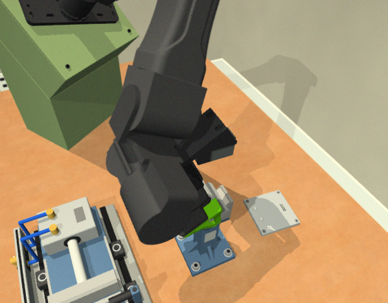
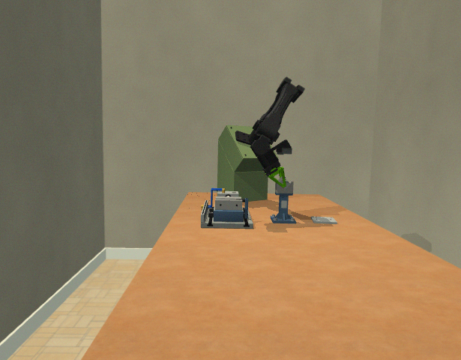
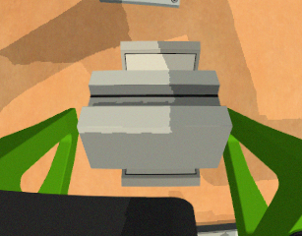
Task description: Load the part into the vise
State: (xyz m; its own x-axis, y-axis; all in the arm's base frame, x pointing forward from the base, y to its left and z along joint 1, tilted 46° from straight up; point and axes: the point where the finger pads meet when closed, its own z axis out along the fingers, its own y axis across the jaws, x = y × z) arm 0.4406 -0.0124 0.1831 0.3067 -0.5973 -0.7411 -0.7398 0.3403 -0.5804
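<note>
Right now the grey part is 1 cm to the left of my hand and 1 cm above it. Round my hand: infeed plate: 1 cm ahead, 17 cm to the left, 15 cm below; then work stop: 5 cm ahead, 17 cm to the right, 6 cm below; then white cylinder rod: 4 cm behind, 21 cm to the right, 7 cm below.
</note>
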